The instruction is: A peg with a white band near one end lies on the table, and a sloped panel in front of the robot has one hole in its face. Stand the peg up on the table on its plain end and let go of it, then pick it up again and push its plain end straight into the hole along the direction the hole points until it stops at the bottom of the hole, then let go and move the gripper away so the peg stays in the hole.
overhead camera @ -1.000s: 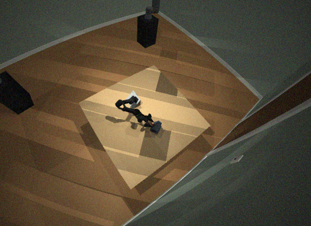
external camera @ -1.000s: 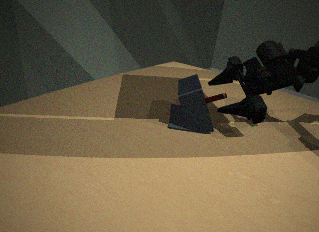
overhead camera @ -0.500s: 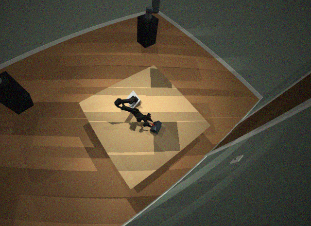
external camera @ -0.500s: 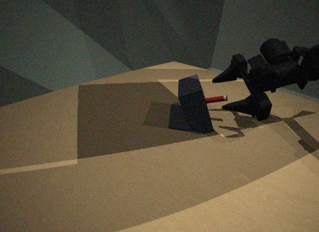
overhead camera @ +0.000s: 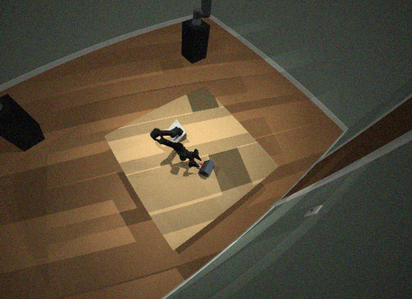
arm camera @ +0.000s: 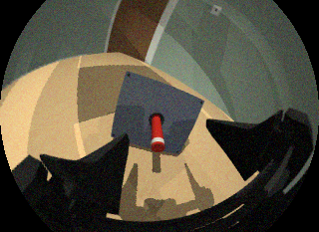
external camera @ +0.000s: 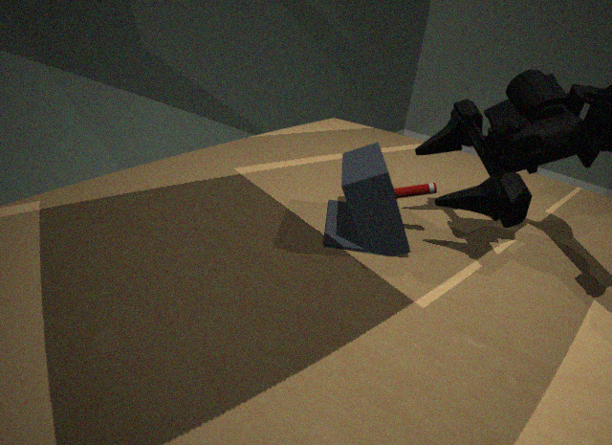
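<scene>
The red peg is 20 mm below my gripper tip and 10 mm to the left of it. The rest, counted from my gripper tip: sloped panel: 50 mm ahead, 40 mm below, 30 mm to the left.
</scene>
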